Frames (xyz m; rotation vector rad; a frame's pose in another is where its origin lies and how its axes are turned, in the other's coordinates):
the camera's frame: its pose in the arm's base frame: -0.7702 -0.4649 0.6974 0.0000 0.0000 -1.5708
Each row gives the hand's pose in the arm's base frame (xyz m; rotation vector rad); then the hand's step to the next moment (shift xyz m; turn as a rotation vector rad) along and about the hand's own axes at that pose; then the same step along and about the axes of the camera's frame.
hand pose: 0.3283 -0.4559 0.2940 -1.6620 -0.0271 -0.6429
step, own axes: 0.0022 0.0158 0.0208 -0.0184 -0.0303 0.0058
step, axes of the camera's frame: -0.0151 0.0159 -0.0145 -0.0179 -0.0244 0.0194
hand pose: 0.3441 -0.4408 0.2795 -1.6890 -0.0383 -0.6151
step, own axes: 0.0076 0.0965 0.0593 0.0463 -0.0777 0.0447
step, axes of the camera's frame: -0.0308 0.0632 -0.0892 -0.0445 0.0285 0.0860
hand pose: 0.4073 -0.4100 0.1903 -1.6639 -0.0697 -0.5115
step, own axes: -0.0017 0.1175 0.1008 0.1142 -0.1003 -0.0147
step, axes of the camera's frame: -0.0769 0.0668 -0.1166 0.0251 0.0647 0.1360
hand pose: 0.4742 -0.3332 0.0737 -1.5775 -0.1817 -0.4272
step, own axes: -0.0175 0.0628 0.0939 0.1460 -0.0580 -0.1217
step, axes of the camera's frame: -0.0915 0.0222 -0.0649 0.1379 0.0927 0.1090
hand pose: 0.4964 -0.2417 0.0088 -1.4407 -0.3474 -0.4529
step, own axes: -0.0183 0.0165 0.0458 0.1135 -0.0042 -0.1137
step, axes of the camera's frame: -0.0483 -0.0058 -0.0184 0.1233 0.0916 0.0474
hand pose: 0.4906 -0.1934 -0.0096 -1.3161 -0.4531 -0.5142
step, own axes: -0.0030 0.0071 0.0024 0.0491 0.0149 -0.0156
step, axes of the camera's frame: -0.0039 0.0017 -0.0069 0.0175 0.0487 0.0139
